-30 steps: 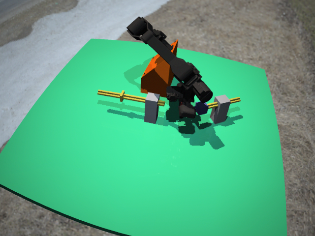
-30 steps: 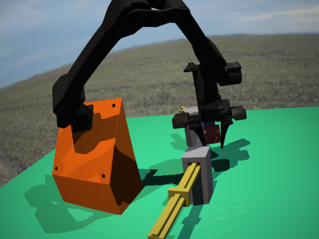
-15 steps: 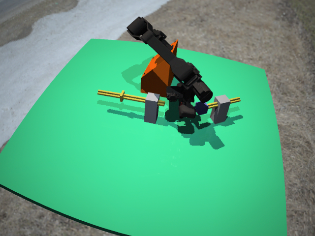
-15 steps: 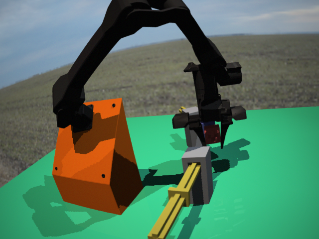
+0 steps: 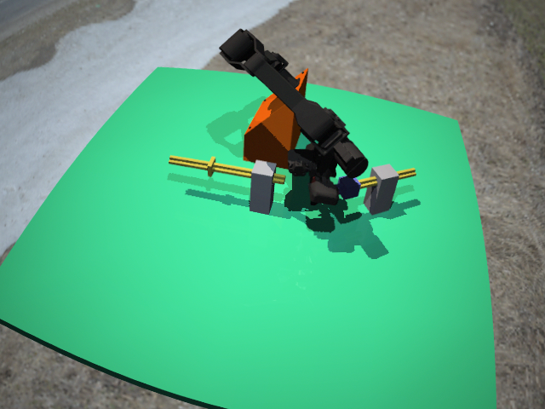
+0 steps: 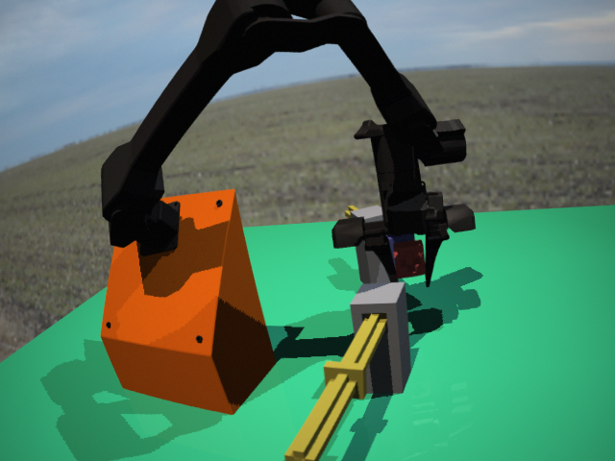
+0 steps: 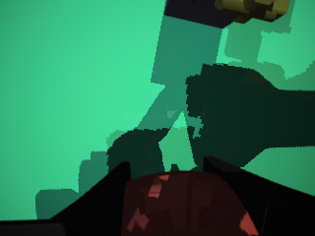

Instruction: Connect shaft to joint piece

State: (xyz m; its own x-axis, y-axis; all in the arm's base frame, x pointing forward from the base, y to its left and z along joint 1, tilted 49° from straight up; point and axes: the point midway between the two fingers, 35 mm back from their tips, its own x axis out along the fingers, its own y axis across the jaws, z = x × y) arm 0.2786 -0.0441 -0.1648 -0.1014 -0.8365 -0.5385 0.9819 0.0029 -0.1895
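Now: gripper tip 20 mm to the right of the red joint piece and 40 mm below it.
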